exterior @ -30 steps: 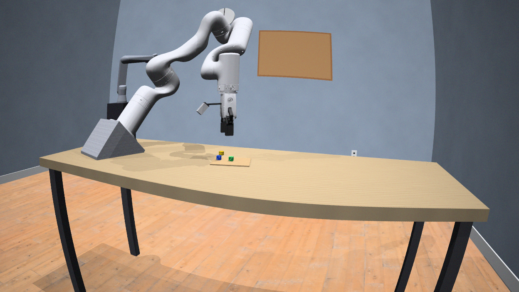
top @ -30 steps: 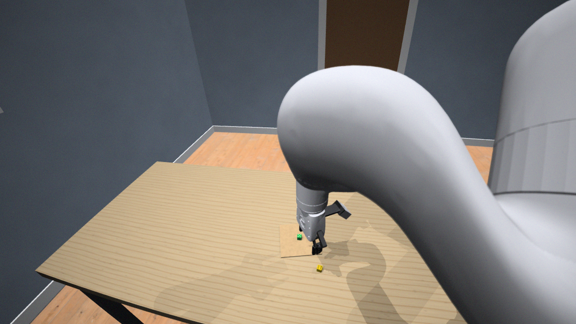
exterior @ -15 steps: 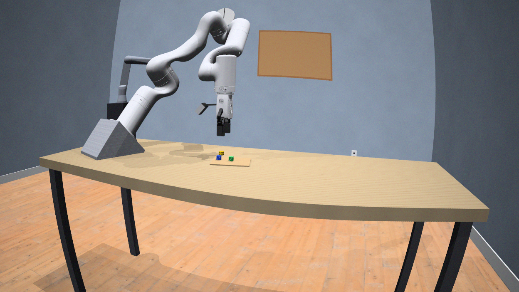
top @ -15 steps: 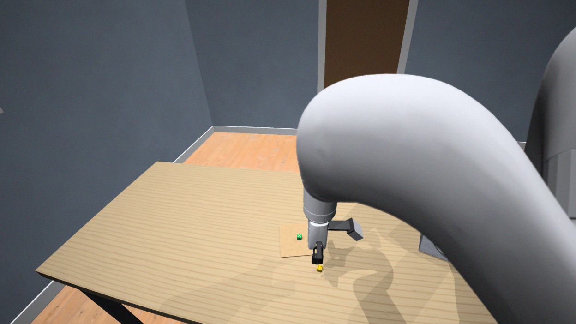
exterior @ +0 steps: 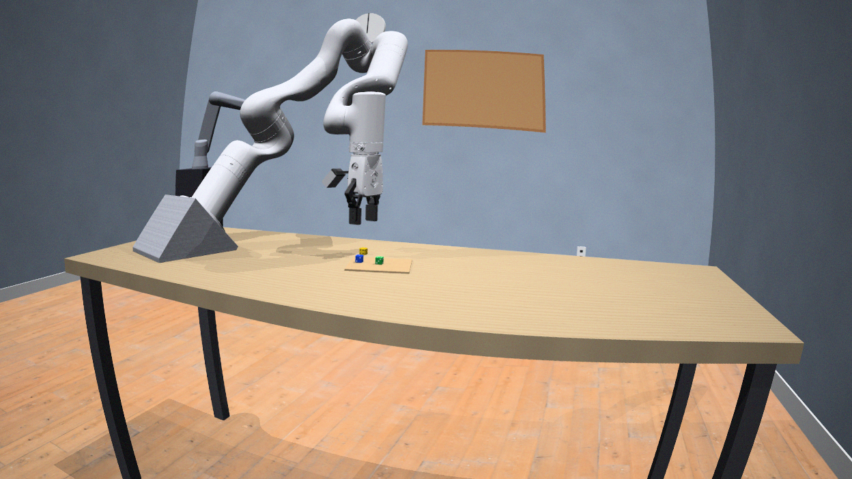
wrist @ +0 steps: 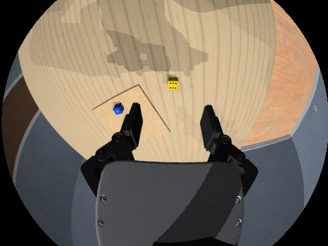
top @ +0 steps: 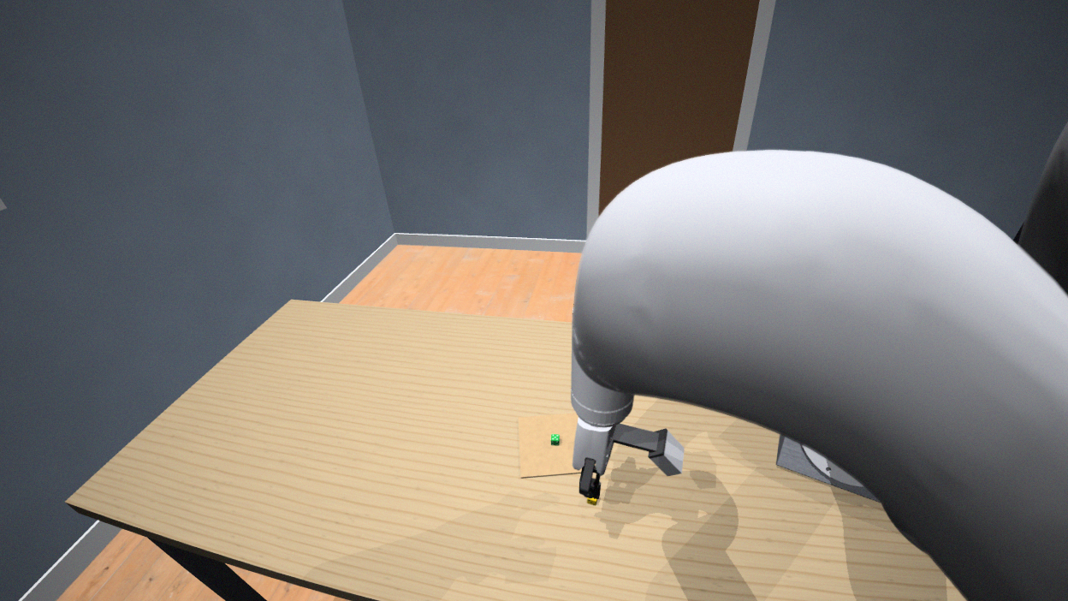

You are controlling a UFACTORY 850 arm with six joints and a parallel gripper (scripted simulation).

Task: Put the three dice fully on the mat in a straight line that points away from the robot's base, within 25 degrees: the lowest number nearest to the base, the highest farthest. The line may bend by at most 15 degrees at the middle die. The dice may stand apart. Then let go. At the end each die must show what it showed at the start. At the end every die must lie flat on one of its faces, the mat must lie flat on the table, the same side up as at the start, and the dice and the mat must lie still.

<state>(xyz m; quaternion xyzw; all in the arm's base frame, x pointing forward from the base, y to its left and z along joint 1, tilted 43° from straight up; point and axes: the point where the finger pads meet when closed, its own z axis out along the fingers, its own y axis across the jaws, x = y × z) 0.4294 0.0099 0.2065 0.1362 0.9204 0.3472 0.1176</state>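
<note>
My hand is 90 mm above the yellow die. From my hand the other things lie so: blue die (110 mm to the right, 80 mm below, 30 mm ahead); then tan mat (110 mm to the right, 90 mm below, 80 mm ahead); then green die (110 mm to the right, 80 mm below, 80 mm ahead).
</note>
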